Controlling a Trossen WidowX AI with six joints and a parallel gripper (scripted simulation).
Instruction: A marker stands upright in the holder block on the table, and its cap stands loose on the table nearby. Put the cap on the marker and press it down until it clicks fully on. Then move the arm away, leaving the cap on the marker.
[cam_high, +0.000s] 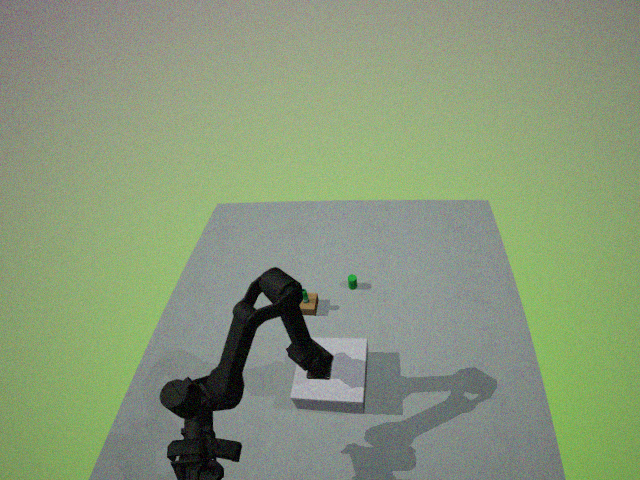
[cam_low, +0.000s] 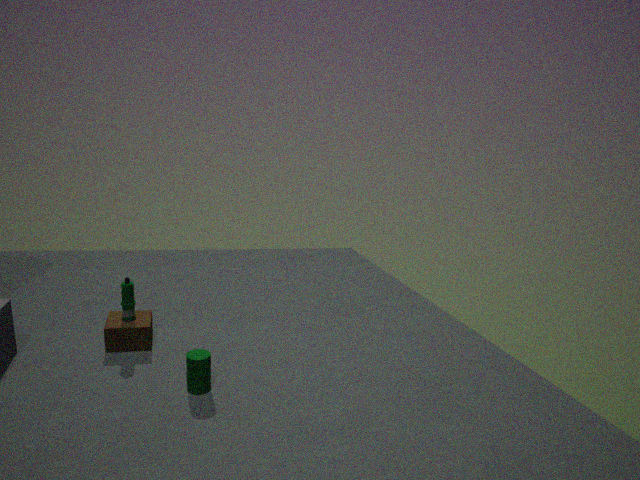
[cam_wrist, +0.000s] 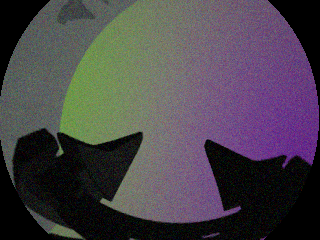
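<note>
Now: gripper tip 750 mm short of the green cap, 200 mm to the left of it and 300 mm above it. From my gripper tip the other things lie so: brown holder block (660 mm ahead, 50 mm to the right, 310 mm below).
</note>
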